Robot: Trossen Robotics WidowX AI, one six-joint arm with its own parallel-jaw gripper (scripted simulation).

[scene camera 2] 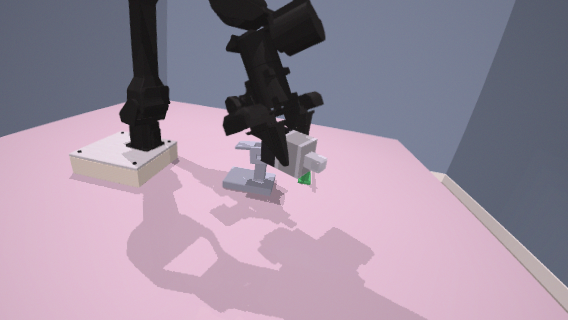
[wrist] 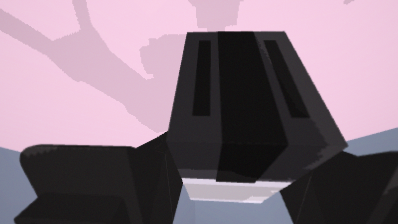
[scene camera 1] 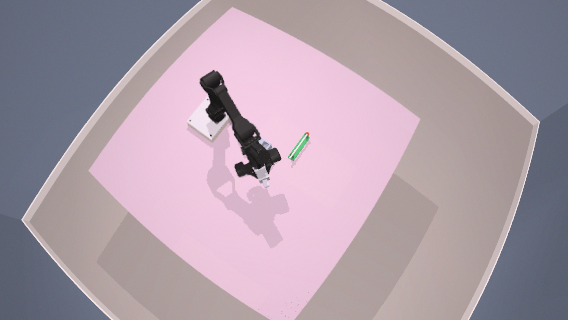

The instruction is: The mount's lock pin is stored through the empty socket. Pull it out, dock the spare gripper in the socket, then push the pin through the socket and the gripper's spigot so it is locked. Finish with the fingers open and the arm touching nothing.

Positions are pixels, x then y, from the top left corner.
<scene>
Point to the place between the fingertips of the gripper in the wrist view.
225,126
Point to a spare gripper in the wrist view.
247,121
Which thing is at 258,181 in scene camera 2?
A grey mount.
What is the gripper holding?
A spare gripper.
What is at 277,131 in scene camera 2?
The gripper.
</scene>
